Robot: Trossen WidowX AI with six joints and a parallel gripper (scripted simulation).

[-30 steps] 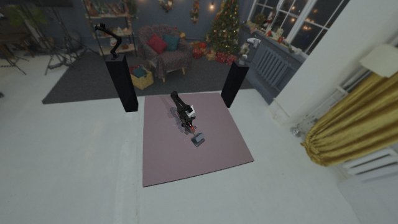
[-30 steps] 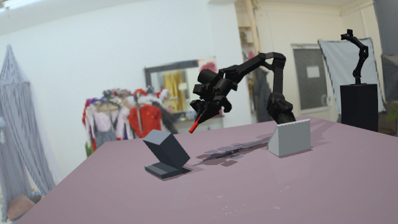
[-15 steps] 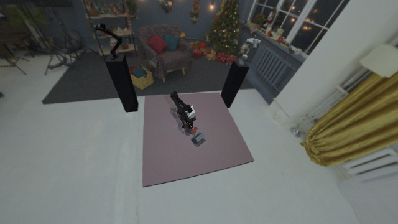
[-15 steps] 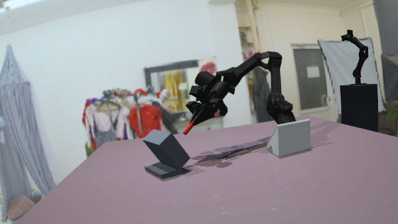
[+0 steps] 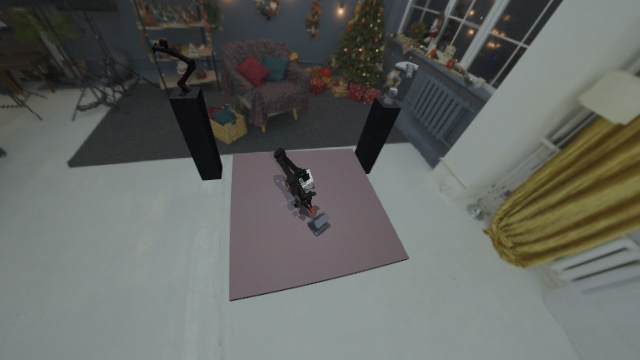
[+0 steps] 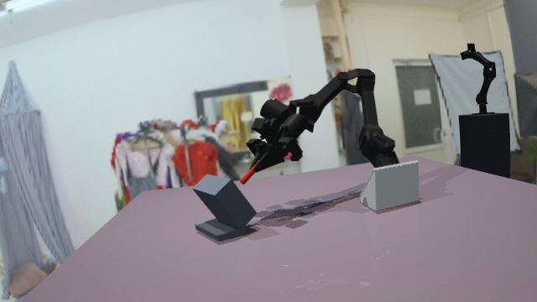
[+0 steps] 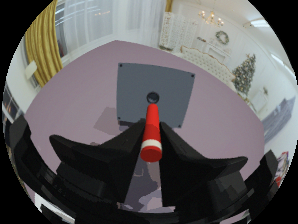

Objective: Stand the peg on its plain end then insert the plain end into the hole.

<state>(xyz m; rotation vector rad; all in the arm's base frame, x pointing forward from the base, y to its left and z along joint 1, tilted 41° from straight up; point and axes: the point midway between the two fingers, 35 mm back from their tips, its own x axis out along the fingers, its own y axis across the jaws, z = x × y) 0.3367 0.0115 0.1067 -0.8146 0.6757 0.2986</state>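
Now: the grey sloped panel 8 cm ahead of my gripper tip, 6 cm below it and 5 cm to the left of it. Also, from my gripper tip: red peg 1 cm to the right, 1 cm behind, 1 cm above.
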